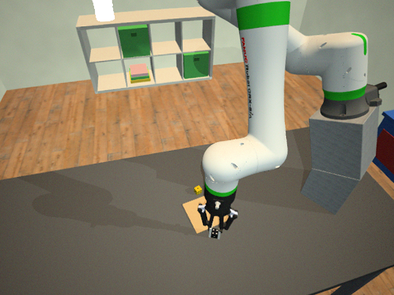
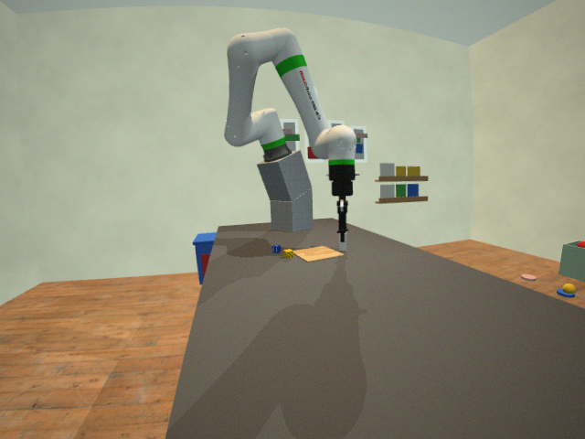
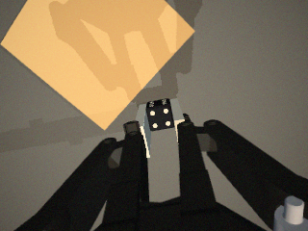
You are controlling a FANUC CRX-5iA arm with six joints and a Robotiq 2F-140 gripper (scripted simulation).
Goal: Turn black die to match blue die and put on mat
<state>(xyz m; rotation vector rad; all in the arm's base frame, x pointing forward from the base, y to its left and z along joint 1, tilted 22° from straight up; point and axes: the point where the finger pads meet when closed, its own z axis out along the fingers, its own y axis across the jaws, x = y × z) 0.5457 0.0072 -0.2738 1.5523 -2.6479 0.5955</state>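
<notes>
Now: hand 100 mm to the left of the tan mat and 30 mm above it. Round my hand: blue die 90 mm behind, 230 mm to the right, 20 mm below; then yellow die 10 mm behind, 210 mm to the right, 20 mm below; then black die 20 mm below.
</notes>
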